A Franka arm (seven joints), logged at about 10 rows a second.
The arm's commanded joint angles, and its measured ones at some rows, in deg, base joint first. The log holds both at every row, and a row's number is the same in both.
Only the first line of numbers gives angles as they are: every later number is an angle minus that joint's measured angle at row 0.
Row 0, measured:
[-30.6, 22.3, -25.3, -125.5, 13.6, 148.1, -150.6]
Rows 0 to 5, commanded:
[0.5, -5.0, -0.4, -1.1, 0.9, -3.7, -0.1]
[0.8, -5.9, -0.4, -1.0, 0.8, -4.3, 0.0]
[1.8, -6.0, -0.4, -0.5, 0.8, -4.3, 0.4]
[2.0, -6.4, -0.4, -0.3, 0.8, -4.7, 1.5]
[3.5, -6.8, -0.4, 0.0, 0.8, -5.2, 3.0]
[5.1, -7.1, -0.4, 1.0, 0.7, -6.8, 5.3]
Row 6, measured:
[2.8, -5.5, 0.0, 0.3, 0.0, -4.3, 2.7]
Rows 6 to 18, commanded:
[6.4, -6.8, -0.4, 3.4, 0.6, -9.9, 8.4]
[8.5, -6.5, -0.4, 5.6, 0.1, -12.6, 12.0]
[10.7, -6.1, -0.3, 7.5, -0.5, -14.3, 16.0]
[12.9, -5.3, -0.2, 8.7, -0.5, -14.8, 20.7]
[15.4, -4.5, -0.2, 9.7, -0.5, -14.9, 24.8]
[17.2, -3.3, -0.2, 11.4, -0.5, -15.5, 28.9]
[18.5, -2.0, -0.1, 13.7, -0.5, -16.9, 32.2]
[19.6, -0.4, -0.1, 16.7, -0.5, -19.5, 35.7]
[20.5, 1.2, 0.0, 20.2, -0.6, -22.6, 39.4]
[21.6, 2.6, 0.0, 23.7, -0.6, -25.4, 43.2]
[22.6, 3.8, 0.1, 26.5, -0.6, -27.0, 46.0]
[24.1, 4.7, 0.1, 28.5, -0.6, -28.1, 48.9]
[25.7, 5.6, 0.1, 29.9, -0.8, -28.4, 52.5]
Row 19, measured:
[23.6, 3.1, 0.7, 25.8, -0.1, -25.9, 47.7]
